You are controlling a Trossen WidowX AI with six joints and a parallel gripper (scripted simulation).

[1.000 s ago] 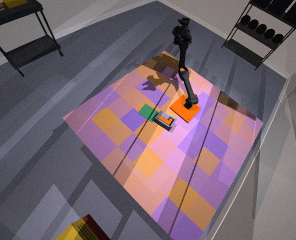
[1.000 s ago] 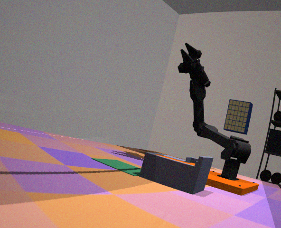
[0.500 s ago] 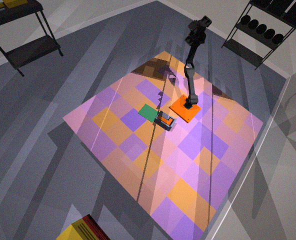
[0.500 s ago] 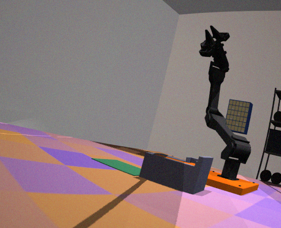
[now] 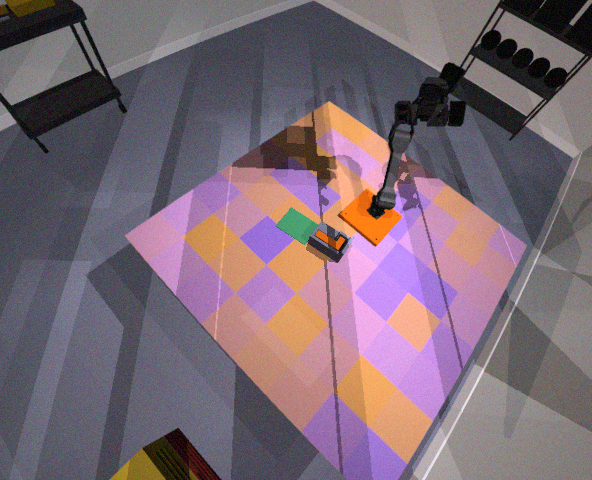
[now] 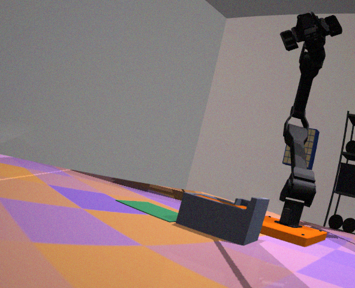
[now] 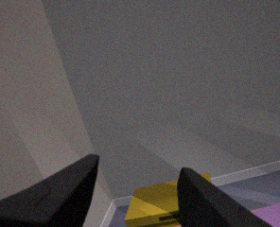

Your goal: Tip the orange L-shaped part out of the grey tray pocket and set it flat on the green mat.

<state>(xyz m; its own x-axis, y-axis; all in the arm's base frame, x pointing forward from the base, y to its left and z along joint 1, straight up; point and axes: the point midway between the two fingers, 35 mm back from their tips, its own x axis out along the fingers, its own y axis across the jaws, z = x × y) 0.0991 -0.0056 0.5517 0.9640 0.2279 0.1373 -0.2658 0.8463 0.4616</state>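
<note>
The orange L-shaped part is 150 mm ahead of my gripper tip, 10 mm to the right of it and 530 mm below it. Round my gripper tip: green mat: 190 mm ahead, 170 mm to the right, 590 mm below.
</note>
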